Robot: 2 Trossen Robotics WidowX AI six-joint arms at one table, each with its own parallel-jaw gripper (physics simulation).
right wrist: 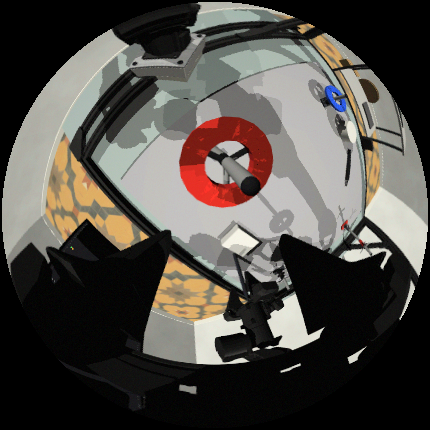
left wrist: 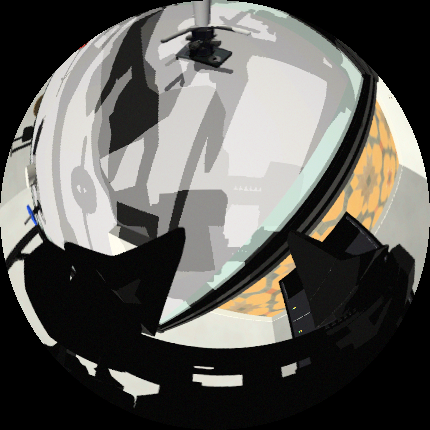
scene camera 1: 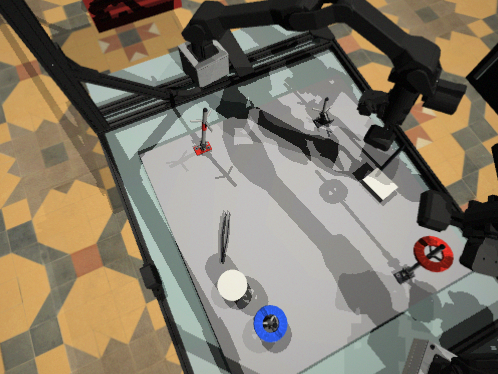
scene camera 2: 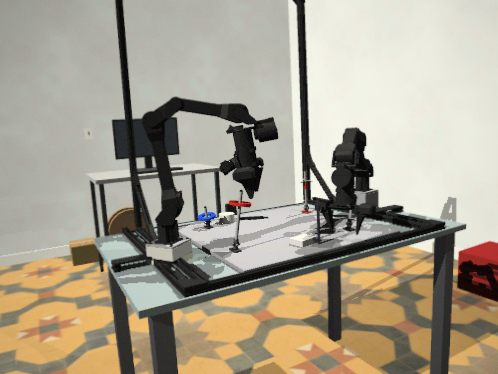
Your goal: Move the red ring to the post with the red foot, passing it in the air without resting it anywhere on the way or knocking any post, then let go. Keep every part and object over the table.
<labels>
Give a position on a tall grey post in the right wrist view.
248, 183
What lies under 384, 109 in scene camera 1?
My left gripper.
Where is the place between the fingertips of my right gripper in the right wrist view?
228, 238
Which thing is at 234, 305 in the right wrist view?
My left gripper.
</labels>
